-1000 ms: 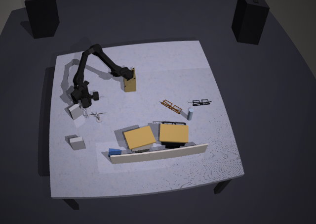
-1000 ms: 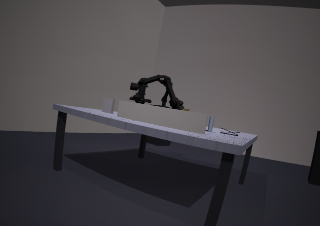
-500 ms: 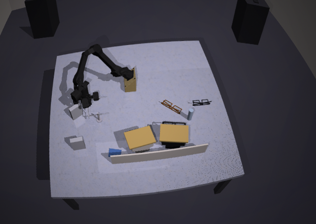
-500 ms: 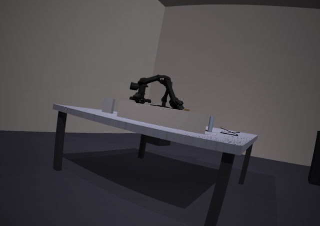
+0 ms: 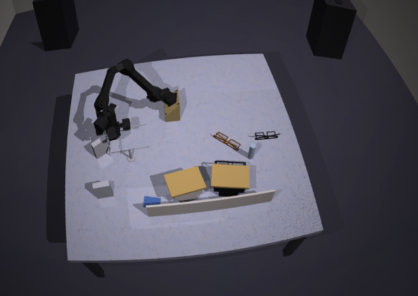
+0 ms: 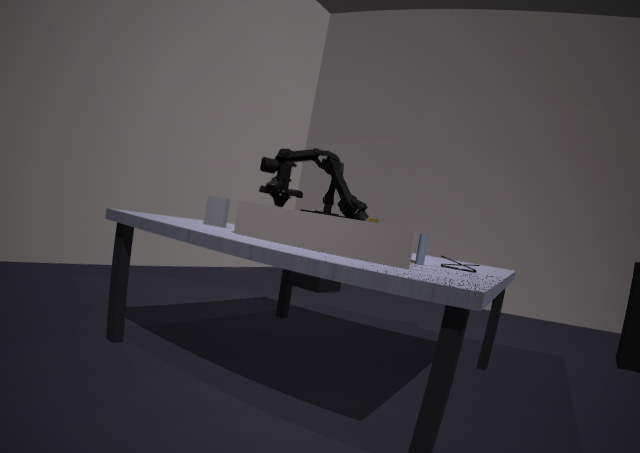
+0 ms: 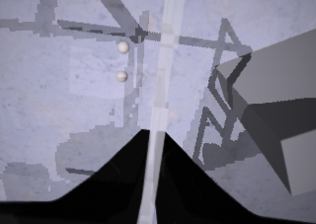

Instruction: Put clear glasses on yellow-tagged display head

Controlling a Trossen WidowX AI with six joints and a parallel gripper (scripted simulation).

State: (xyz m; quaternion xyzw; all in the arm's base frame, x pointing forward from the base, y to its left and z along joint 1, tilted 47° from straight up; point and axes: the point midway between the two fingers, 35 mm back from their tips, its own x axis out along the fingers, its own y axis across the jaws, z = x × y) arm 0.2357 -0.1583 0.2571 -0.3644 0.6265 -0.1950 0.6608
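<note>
Now: gripper tip 70 mm short of the small peg, 90 mm to the right of it and 70 mm above it. From my gripper tip the other things lie so: blue tag: 320 mm ahead, 200 mm to the left, 90 mm below; then long white panel: 360 mm ahead, 490 mm to the left, 40 mm below.
</note>
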